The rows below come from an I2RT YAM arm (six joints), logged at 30 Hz.
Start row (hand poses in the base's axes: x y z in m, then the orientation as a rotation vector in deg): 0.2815 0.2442 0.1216 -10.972 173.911 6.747
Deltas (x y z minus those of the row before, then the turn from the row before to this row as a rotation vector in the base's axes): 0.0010 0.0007 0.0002 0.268 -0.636 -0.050; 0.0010 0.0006 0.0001 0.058 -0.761 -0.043; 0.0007 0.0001 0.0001 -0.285 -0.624 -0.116; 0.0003 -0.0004 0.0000 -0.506 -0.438 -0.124; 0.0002 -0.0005 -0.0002 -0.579 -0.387 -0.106; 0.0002 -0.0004 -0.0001 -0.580 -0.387 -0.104; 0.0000 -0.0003 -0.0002 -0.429 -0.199 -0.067; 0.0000 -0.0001 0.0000 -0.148 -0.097 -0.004; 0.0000 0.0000 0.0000 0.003 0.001 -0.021; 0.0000 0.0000 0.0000 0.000 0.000 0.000; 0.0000 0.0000 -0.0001 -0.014 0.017 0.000
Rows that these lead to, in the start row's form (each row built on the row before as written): 0.2825 0.2449 0.1218 -10.876 173.250 7.065; 0.2835 0.2455 0.1219 -10.809 172.488 7.048; 0.2842 0.2456 0.1220 -10.665 171.907 6.528; 0.2845 0.2452 0.1220 -10.532 171.533 5.703; 0.2847 0.2447 0.1218 -10.434 171.212 4.781; 0.2849 0.2443 0.1217 -10.339 170.887 3.861; 0.2849 0.2440 0.1215 -10.286 170.730 3.193; 0.2849 0.2439 0.1215 -10.295 170.645 2.962; 0.2849 0.2439 0.1215 -10.263 170.647 2.964; 0.2849 0.2439 0.1215 -10.263 170.647 2.964; 0.2849 0.2439 0.1214 -10.265 170.665 2.945
